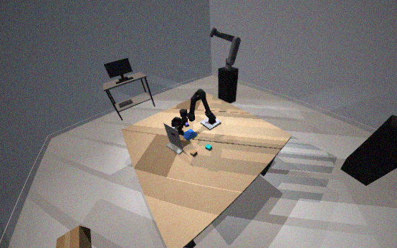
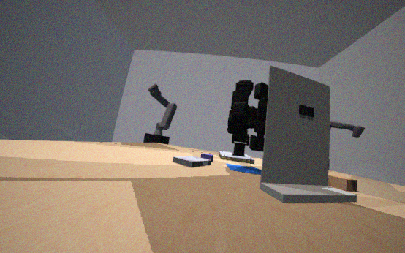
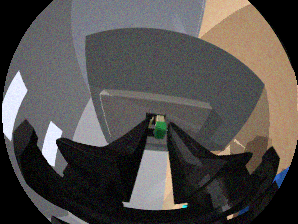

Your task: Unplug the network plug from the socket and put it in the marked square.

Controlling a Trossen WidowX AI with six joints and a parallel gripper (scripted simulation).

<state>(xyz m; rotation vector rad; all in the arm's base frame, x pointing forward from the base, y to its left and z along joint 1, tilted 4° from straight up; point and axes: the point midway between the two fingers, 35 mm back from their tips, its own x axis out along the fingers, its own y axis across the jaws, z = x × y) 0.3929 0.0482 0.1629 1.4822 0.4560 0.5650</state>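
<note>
My gripper tip is 50 mm above the grey upright panel, 20 mm short of it and 10 mm to the right of it. From my gripper tip the other things lie so: blue marked square (160 mm below, 150 mm behind, 70 mm to the right); then network plug (right at my gripper tip); then brown block (160 mm to the left, 150 mm below, 80 mm behind).
</note>
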